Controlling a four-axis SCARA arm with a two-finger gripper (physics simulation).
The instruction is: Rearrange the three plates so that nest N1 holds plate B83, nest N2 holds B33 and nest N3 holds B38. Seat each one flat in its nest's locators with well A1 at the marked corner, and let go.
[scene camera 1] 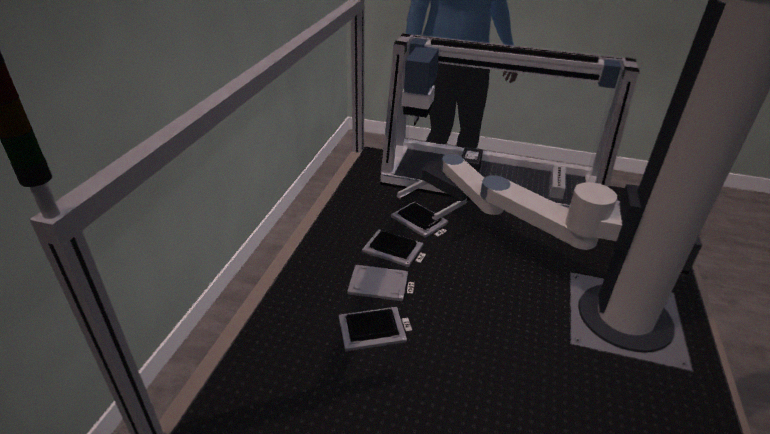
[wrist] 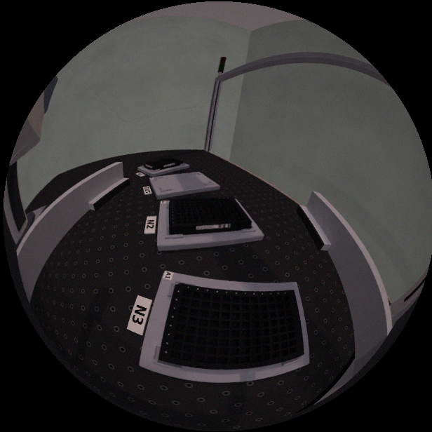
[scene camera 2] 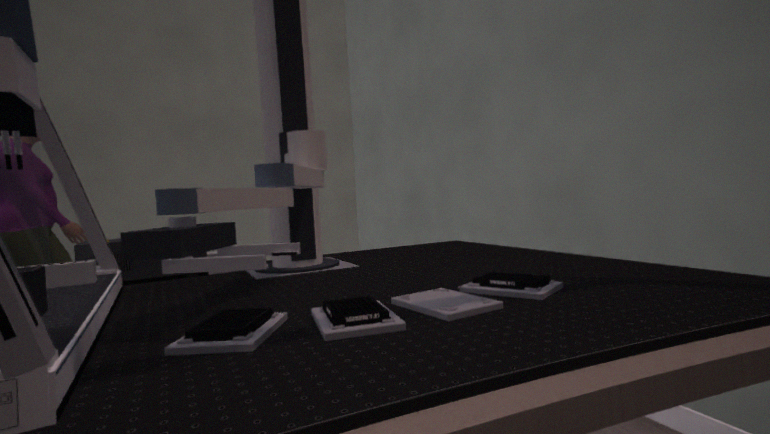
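Where they show: gripper, between the fingertips: (scene camera 1: 415, 206) (scene camera 2: 284, 254); arm's base, origin of its link: (scene camera 1: 623, 319) (scene camera 2: 298, 270).
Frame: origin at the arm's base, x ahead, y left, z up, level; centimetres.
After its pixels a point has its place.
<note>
My gripper (scene camera 1: 416, 206) @(x 65.5, y -18.6, z 12.8 cm) (scene camera 2: 283, 255) @(x 65.5, y -18.6, z 12.8 cm) (wrist: 210, 180) is open and empty, its long fingers wide apart above the table by nest N3 in scene camera 1. A black plate (scene camera 1: 419, 214) @(x 65.6, y -26.9, z 3.8 cm) (scene camera 2: 229, 323) @(x 68.2, y -27.7, z 3.8 cm) (wrist: 232, 325) lies in nest N3 (scene camera 1: 408, 223) @(x 68.4, y -22.3, z 2.5 cm) (scene camera 2: 215, 348) @(x 73.1, y -30.2, z 2.0 cm) (wrist: 225, 375). A second black plate (scene camera 1: 395, 245) @(x 69.1, y -7.8, z 3.8 cm) (scene camera 2: 354, 310) @(x 72.9, y -9.9, z 3.8 cm) (wrist: 207, 212) lies in nest N2 (scene camera 2: 366, 331) @(x 78.3, y -10.3, z 1.9 cm) (wrist: 210, 242). A third black plate (scene camera 1: 370, 324) @(x 66.9, y 26.1, z 3.5 cm) (scene camera 2: 509, 280) @(x 69.7, y 22.9, z 4.0 cm) (wrist: 162, 164) lies in nest N1 (scene camera 1: 377, 343) @(x 63.5, y 30.8, z 2.4 cm) (scene camera 2: 506, 294) @(x 70.8, y 21.1, z 1.8 cm). All three look flat. Their label codes are unreadable.
The grey OUT nest (scene camera 1: 377, 281) @(x 70.2, y 8.5, z 2.5 cm) (scene camera 2: 447, 303) @(x 72.9, y 6.9, z 2.5 cm) (wrist: 185, 184) holds no plate and lies between N1 and N2. A gantry frame (scene camera 1: 517, 59) @(x 42.7, y -62.3, z 49.3 cm) stands beyond N3. The arm's column (scene camera 1: 679, 177) @(x 3.3, y 6.7, z 50.3 cm) stands at the right in scene camera 1. A guard rail (scene camera 1: 215, 102) @(x 101.4, y 27.4, z 62.0 cm) runs along the left.
</note>
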